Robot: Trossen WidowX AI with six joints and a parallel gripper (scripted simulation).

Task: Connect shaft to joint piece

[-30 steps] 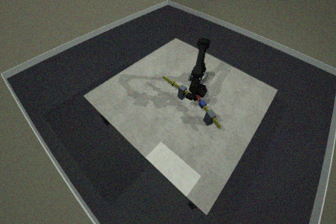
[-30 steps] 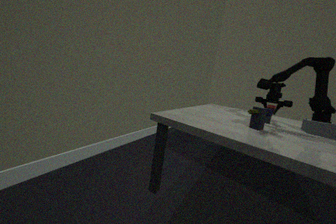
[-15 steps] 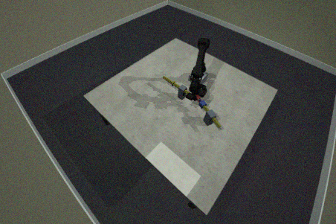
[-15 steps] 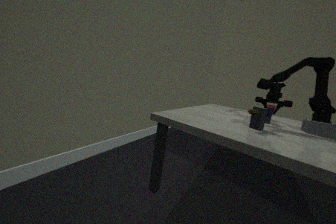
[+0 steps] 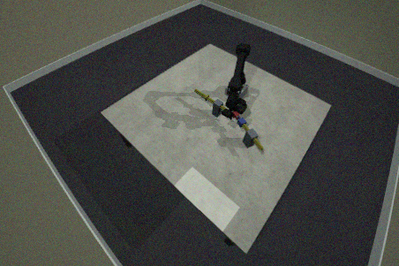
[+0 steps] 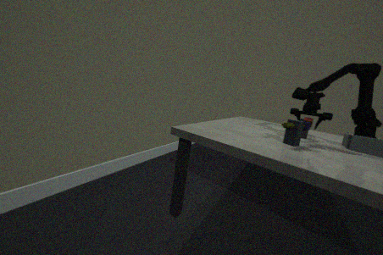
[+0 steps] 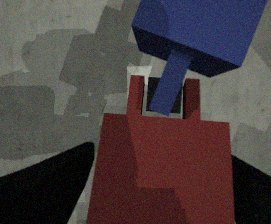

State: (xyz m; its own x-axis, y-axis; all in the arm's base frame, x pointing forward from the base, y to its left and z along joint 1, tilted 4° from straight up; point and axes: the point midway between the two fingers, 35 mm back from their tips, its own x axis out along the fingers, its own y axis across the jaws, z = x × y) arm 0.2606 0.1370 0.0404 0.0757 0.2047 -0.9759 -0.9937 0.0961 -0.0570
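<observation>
My gripper tip is now 30 mm below the dark red square joint piece.
</observation>
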